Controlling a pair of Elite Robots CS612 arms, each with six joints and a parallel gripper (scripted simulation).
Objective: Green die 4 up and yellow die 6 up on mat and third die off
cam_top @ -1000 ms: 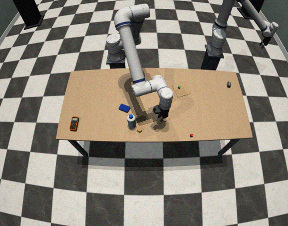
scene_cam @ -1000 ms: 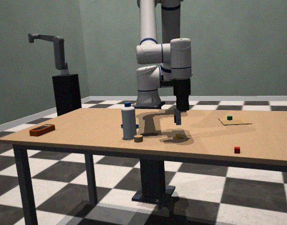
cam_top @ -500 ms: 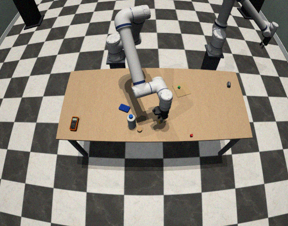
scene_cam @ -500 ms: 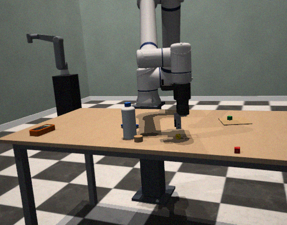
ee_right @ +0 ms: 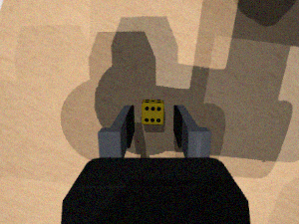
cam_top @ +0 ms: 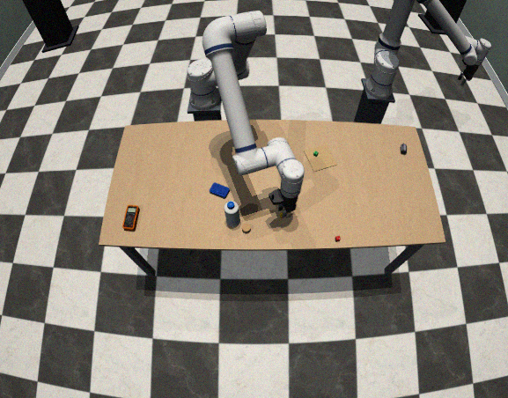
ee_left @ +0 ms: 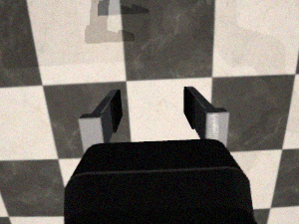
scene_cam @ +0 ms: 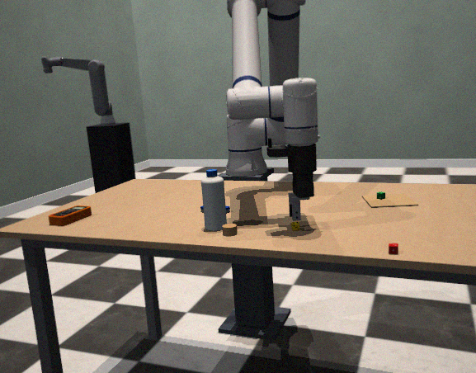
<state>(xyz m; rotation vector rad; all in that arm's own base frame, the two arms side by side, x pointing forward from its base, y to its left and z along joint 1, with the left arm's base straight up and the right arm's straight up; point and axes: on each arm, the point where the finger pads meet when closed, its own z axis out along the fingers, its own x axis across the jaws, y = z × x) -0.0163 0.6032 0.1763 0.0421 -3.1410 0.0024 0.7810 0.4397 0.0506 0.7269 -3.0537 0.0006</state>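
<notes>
My right hand is 40 mm above the yellow die. Round my right hand: round wooden piece 170 mm to the right, 50 mm ahead, 40 mm below; then white bottle 230 mm to the right, 30 mm above, 10 mm behind; then red die 240 mm to the left, 150 mm ahead, 40 mm below.
</notes>
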